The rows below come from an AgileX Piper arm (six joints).
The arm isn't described. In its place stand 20 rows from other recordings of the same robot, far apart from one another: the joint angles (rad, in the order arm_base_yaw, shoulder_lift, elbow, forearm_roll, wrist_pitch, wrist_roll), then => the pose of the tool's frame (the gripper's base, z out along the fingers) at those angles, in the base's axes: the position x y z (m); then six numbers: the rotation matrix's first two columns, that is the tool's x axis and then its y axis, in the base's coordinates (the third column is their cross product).
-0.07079 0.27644 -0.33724 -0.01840 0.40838 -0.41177 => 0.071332 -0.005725 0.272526 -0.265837 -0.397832 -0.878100 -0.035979 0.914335 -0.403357
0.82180 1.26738 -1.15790 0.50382 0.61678 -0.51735 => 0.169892 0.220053 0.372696 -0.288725 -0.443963 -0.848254 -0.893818 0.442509 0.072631
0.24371 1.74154 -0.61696 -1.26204 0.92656 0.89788 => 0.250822 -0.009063 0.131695 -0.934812 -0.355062 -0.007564 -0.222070 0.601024 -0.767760
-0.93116 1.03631 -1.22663 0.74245 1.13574 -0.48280 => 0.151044 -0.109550 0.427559 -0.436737 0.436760 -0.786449 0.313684 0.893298 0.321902
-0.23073 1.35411 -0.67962 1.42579 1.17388 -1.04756 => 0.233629 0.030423 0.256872 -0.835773 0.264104 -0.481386 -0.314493 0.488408 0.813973
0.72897 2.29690 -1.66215 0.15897 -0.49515 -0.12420 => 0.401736 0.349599 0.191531 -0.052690 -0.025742 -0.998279 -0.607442 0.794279 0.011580
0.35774 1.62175 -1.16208 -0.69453 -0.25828 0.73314 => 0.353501 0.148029 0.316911 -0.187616 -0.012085 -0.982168 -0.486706 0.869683 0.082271
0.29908 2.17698 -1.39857 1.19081 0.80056 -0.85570 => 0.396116 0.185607 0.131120 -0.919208 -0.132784 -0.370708 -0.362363 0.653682 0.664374
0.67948 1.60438 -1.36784 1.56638 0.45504 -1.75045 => 0.270557 0.269969 0.376042 0.050209 -0.171357 -0.983929 -0.908632 0.401099 -0.116221
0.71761 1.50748 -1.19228 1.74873 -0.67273 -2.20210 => 0.290560 0.179537 0.346155 -0.214305 -0.600443 -0.770416 -0.188048 0.799349 -0.570684
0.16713 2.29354 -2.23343 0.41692 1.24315 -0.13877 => 0.484494 0.117119 0.260069 -0.915445 -0.151813 -0.372710 -0.292360 0.887306 0.356671
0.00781 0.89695 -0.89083 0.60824 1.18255 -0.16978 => 0.141658 0.049237 0.343890 -0.877204 0.067700 -0.475322 -0.203838 0.843840 0.496370
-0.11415 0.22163 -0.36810 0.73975 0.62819 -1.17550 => 0.056376 0.029823 0.280819 -0.076386 -0.465979 -0.881492 -0.367293 0.835057 -0.409604
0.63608 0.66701 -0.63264 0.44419 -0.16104 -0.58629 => 0.116550 0.078273 0.381141 0.235817 -0.007667 -0.971767 -0.509225 0.850715 -0.130285
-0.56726 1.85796 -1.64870 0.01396 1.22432 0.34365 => 0.328576 -0.207922 0.285481 -0.590248 0.780802 -0.204830 0.783377 0.615283 0.088014
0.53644 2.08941 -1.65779 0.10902 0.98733 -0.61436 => 0.372824 0.231295 0.197167 -0.431993 -0.866534 -0.250002 -0.887831 0.457332 -0.051027
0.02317 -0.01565 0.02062 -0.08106 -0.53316 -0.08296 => 0.039346 0.004658 0.252080 0.577881 -0.138735 -0.804242 0.031552 0.988506 -0.147850
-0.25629 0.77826 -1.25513 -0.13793 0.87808 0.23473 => 0.106238 -0.037793 0.473850 -0.240352 0.212852 -0.947061 0.388755 0.915106 0.107009
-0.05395 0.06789 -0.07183 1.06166 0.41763 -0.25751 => 0.054708 0.029320 0.215055 -0.295733 0.664584 -0.686200 -0.132767 0.682764 0.718475
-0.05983 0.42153 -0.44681 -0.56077 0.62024 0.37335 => 0.081595 -0.033068 0.287577 -0.448806 -0.067373 -0.891086 0.294189 0.930431 -0.218519
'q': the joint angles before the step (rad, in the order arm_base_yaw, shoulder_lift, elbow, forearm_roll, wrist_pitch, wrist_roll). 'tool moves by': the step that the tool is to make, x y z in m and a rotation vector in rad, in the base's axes. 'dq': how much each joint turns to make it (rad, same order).
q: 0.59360 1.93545 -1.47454 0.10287 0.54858 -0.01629
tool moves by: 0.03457 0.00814 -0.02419 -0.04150 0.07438 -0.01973
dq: -0.02896 0.16023 -0.18176 0.00180 0.10703 0.00062
